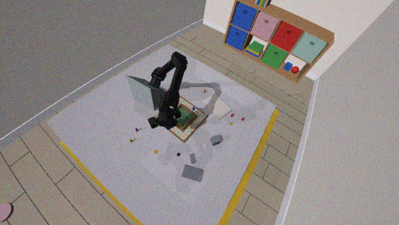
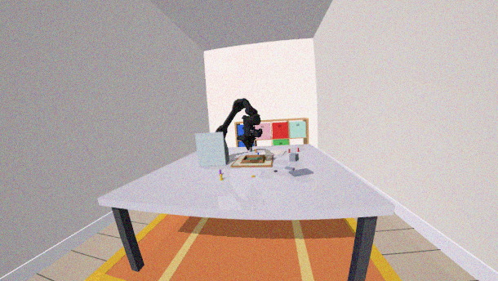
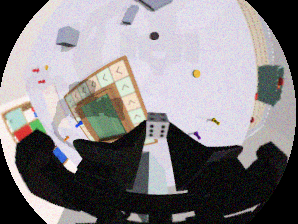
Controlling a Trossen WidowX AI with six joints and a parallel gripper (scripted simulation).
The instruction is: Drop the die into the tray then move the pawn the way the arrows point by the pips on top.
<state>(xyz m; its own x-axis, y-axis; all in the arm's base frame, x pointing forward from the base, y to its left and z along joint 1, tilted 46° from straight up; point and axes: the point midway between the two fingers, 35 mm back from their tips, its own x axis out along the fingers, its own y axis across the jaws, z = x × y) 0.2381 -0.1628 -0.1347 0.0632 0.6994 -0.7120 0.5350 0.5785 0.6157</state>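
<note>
The blue pawn is 7 cm ahead of my gripper tip, 28 cm to the left of it and 10 cm below it. From my gripper tip the other things lie so: white die right at my gripper tip; then grey slab 28 cm ahead, 15 cm to the right, 12 cm below; then white pad 22 cm ahead, 42 cm to the left, 12 cm below.
</note>
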